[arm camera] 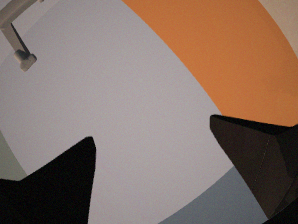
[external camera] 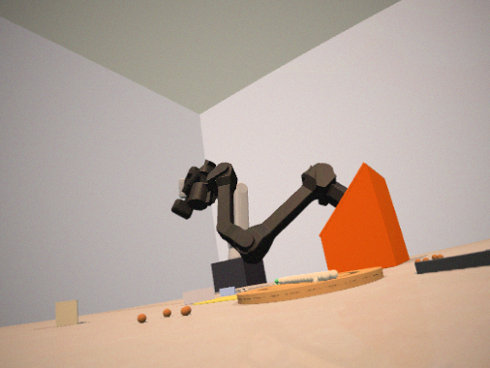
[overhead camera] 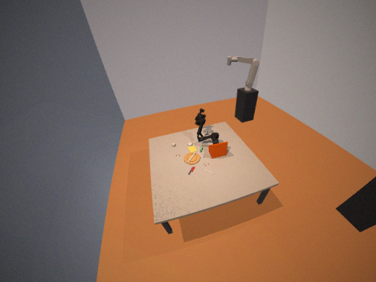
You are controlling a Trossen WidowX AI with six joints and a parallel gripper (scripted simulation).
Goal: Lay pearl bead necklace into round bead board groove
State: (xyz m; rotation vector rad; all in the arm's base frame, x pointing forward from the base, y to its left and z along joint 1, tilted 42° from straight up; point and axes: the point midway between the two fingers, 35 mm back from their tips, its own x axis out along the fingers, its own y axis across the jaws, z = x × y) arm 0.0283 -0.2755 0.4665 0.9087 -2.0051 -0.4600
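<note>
The round wooden bead board is 52 cm to the left of my gripper tip, 31 cm below it and 31 cm ahead of it. Round my gripper tip: tan cube: 48 cm ahead, 30 cm below, 19 cm to the left; then yellow flat piece: 35 cm to the left, 32 cm below, 26 cm ahead; then red-handled tool: 70 cm to the left, 37 cm ahead, 32 cm below.
</note>
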